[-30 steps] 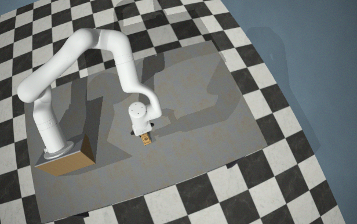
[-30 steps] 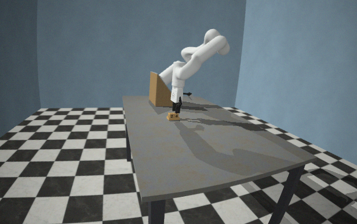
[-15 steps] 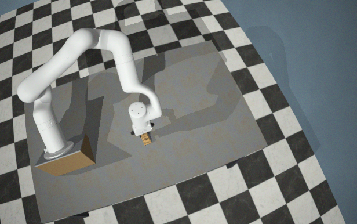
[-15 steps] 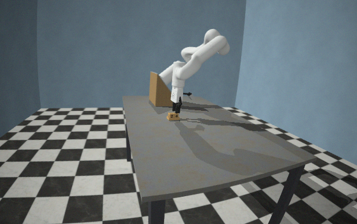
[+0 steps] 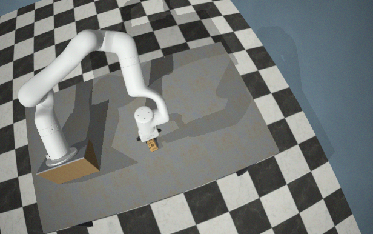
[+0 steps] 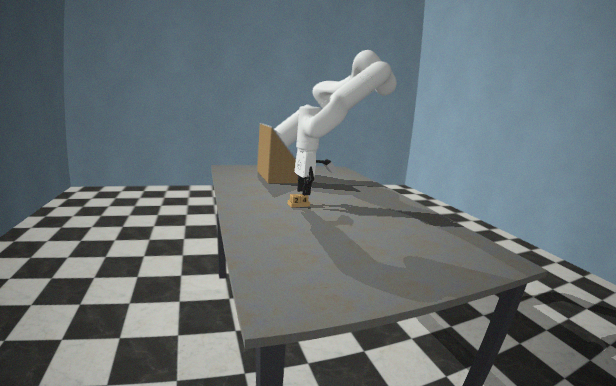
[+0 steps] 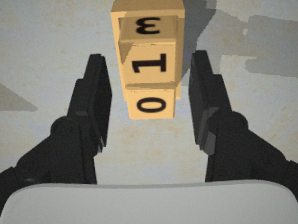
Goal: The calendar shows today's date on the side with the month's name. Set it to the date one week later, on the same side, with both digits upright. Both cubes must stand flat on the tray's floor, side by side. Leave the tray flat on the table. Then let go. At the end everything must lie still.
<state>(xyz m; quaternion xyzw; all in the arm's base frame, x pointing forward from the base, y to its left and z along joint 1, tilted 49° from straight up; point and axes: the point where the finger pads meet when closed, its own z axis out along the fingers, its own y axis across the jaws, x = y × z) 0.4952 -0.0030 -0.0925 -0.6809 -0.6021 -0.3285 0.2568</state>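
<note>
My gripper is now 2 cm to the left of the tray and 6 cm above it.
</note>
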